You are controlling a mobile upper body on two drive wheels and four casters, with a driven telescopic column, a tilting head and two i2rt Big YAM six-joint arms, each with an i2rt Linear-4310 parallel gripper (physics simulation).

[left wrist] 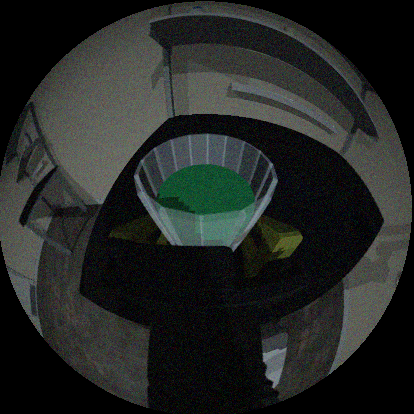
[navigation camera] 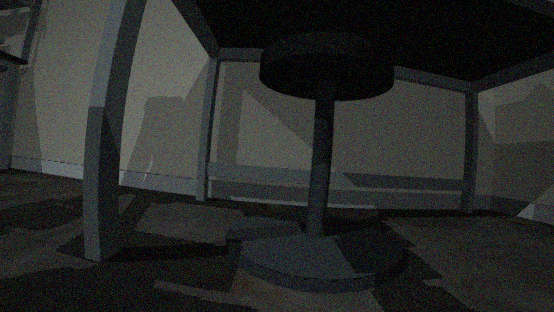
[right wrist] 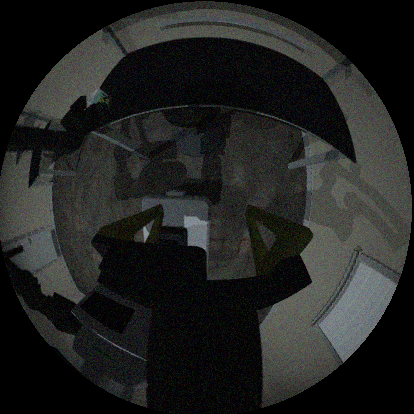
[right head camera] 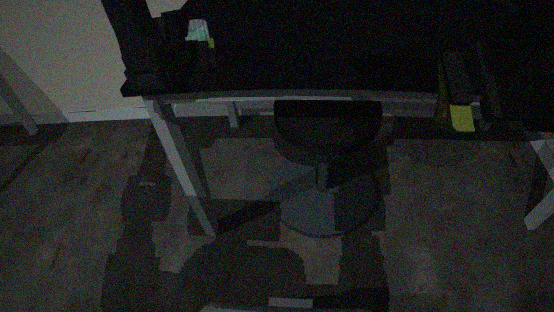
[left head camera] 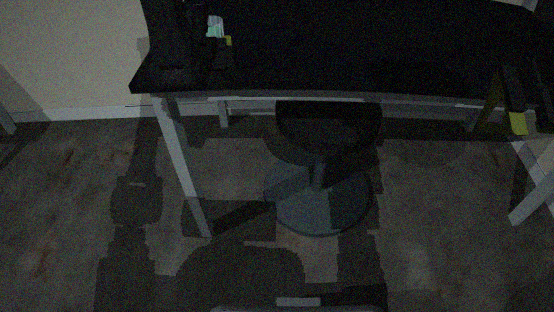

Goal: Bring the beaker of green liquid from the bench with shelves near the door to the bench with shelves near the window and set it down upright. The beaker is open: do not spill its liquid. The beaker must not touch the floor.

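The beaker (left head camera: 215,26) (right head camera: 198,30) (left wrist: 206,190) (right wrist: 98,96) is clear, open at the top and upright, with green liquid inside. My left gripper (left head camera: 219,39) (right head camera: 202,42) (left wrist: 204,208) is shut on it, with yellow fingers on either side. They are over the left part of a black bench top (left head camera: 350,55) (right head camera: 325,55) (left wrist: 330,200) (right wrist: 225,75); the darkness hides whether the beaker's base touches it. A shelf (left wrist: 240,52) runs above this bench in the left wrist view. My right gripper (left head camera: 532,122) (right head camera: 479,117) (right wrist: 204,208) is open and empty near the bench's front right.
A round stool (left head camera: 325,125) (right head camera: 327,125) (navigation camera: 325,67) stands partly under the bench. A bench leg (left head camera: 180,165) (right head camera: 175,155) (navigation camera: 100,185) stands at its front left. Another dark-topped bench (left wrist: 37,197) shows at the left in the left wrist view. A pale slatted panel (right wrist: 357,305) hangs on the wall.
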